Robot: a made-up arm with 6 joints.
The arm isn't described. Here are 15 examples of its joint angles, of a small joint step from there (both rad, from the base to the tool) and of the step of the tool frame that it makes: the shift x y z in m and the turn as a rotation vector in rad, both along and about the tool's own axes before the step.
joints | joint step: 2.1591 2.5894 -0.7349 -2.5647 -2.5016 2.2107 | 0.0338 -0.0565 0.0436 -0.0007 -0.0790 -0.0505
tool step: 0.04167 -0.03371 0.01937 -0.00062 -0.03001 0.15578
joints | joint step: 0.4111 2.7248 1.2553 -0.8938 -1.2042 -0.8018 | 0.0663 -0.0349 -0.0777 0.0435 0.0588 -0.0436
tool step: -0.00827 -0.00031 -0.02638 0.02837 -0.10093 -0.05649
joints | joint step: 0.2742 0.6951 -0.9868 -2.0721 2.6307 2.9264 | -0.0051 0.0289 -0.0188 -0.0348 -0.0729 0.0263
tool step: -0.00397 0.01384 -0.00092 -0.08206 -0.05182 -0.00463
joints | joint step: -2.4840 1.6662 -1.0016 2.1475 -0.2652 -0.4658 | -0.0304 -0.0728 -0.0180 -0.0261 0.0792 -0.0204
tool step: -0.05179 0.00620 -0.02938 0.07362 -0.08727 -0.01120
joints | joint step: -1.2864 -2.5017 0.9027 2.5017 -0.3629 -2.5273 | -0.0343 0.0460 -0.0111 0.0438 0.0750 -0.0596
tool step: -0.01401 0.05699 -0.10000 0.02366 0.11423 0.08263
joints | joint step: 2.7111 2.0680 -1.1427 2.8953 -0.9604 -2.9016 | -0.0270 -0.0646 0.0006 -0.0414 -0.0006 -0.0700
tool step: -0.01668 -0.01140 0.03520 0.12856 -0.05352 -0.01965
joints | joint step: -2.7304 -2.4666 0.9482 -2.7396 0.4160 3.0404 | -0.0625 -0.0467 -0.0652 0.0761 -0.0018 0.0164
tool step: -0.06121 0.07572 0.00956 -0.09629 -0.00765 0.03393
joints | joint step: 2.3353 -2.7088 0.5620 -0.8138 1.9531 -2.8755 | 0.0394 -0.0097 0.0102 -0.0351 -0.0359 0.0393
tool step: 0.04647 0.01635 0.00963 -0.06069 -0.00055 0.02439
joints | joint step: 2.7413 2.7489 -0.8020 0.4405 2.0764 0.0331 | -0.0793 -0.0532 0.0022 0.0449 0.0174 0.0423
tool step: 0.05034 0.02508 0.00635 0.03017 -0.10207 0.03906
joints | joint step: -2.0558 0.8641 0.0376 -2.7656 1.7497 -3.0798 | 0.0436 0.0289 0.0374 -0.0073 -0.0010 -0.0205
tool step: -0.02406 0.05404 0.02160 0.00071 -0.01821 -0.02959
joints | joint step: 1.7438 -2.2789 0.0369 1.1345 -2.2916 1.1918 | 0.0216 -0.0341 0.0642 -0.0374 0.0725 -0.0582
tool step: 0.04757 0.00874 -0.10125 0.09857 -0.13300 -0.05342
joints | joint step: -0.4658 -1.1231 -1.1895 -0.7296 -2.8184 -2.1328 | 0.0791 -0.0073 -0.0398 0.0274 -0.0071 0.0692
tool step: -0.00253 0.02838 0.01352 -0.04894 -0.08247 -0.04843
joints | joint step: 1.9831 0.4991 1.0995 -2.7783 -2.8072 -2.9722 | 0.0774 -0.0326 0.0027 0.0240 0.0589 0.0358
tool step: 0.06199 0.07525 -0.06925 -0.03900 0.01223 -0.04876
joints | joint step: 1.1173 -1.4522 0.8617 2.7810 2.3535 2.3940 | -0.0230 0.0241 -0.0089 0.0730 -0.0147 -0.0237
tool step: 0.04944 0.05842 0.03922 0.08397 -0.03070 -0.06352
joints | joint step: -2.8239 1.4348 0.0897 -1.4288 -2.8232 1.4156 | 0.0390 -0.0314 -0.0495 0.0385 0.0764 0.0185
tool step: 0.04386 -0.01531 -0.00464 0.05906 0.00166 -0.06612
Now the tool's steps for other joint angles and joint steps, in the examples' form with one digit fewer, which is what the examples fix.
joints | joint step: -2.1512 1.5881 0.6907 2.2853 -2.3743 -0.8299 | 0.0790 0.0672 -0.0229 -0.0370 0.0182 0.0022
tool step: -0.1676 -0.0555 -0.0775 -0.0105 -0.1100 0.0505
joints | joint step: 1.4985 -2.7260 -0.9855 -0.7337 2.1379 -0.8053 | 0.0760 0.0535 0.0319 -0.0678 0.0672 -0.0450
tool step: -0.0053 -0.0287 -0.0074 -0.0553 -0.1174 -0.0266
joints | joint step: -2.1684 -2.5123 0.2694 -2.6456 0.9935 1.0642 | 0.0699 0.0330 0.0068 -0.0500 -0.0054 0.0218
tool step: 0.0718 0.0394 0.0633 0.0581 0.0107 -0.0598
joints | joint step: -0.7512 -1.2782 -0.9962 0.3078 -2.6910 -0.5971 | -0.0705 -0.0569 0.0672 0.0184 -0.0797 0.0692
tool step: 0.0279 -0.0550 -0.0743 0.0101 0.0259 0.0740
